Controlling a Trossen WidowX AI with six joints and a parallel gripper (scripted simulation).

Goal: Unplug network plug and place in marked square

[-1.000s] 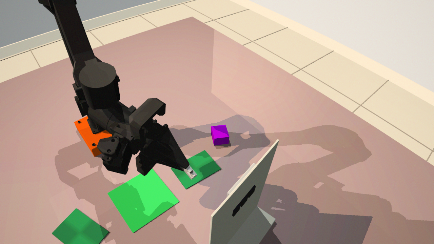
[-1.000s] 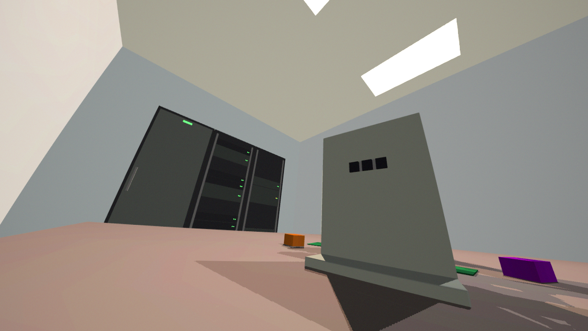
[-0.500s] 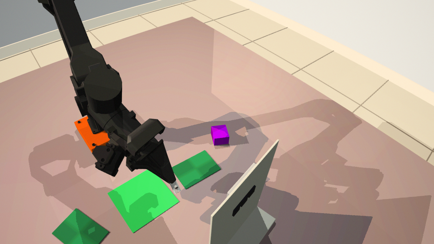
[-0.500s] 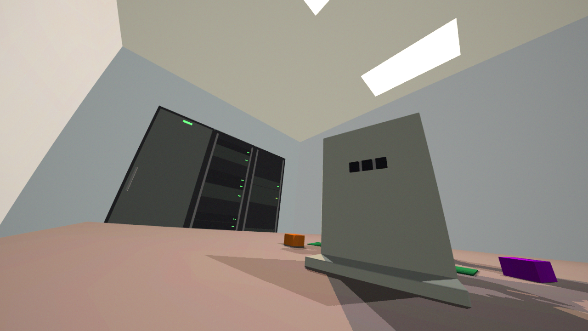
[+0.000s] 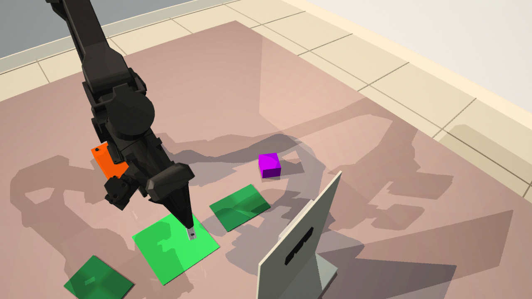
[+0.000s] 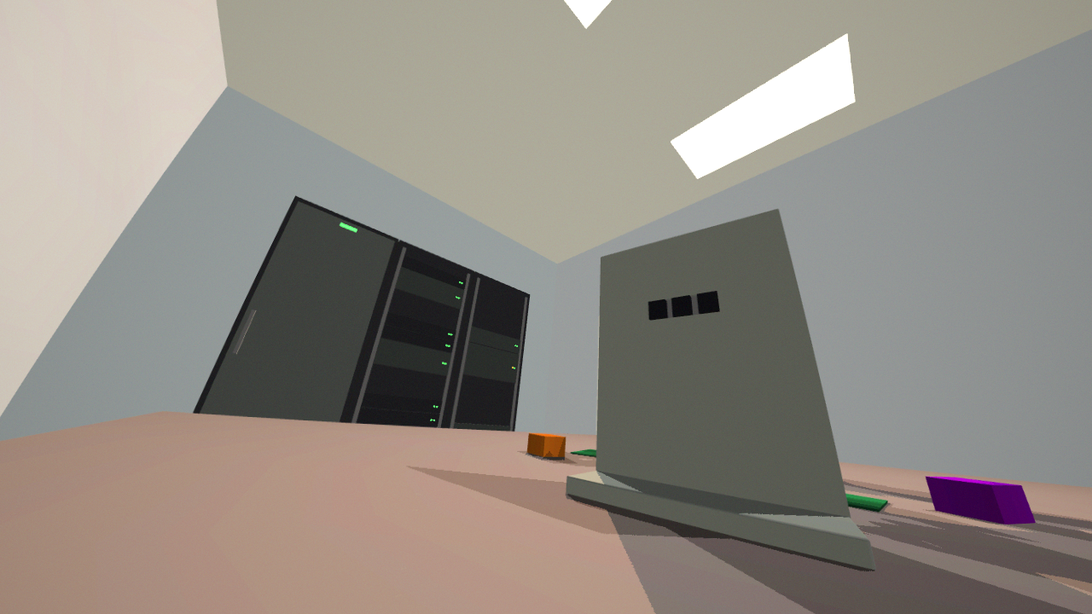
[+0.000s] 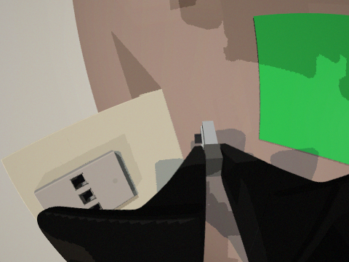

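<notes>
Now: gripper tip 10 cm above the bright green marked square, 5 cm past it and 2 cm to the left of it. Round my gripper tip: upright panel (15 cm ahead, 10 cm to the left, 1 cm above).
</notes>
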